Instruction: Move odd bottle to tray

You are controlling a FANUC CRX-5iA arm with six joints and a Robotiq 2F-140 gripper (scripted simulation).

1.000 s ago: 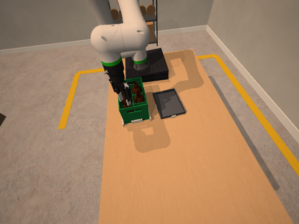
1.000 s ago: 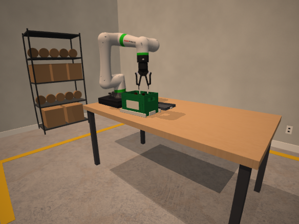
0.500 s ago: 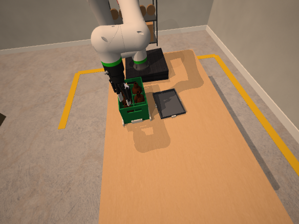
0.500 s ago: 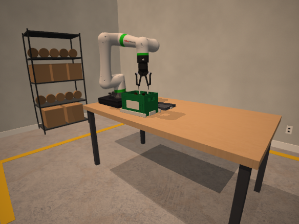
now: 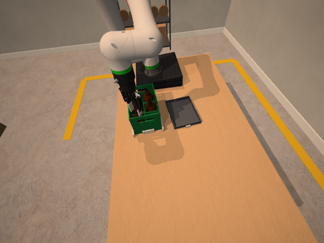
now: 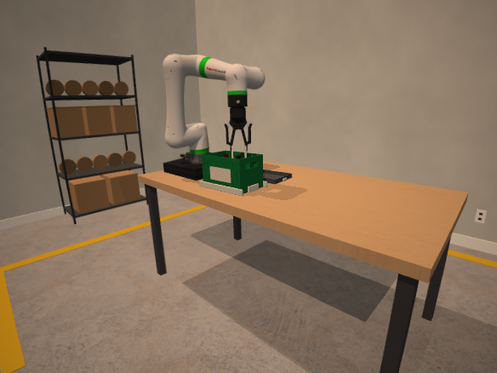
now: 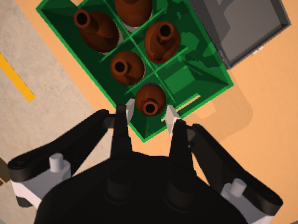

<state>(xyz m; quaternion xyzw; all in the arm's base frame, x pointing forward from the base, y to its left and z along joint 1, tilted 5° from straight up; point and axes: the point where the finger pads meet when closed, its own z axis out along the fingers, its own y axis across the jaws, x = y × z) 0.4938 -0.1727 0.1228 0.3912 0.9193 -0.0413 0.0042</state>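
Now: the green crate 120 mm below my hand, 90 mm behind it and 50 mm to the left of it. Also, from my hand: dark grey tray (310 mm to the left, 190 mm below, 60 mm behind); then glass bottle (180 mm behind, 110 mm below, 90 mm to the left).
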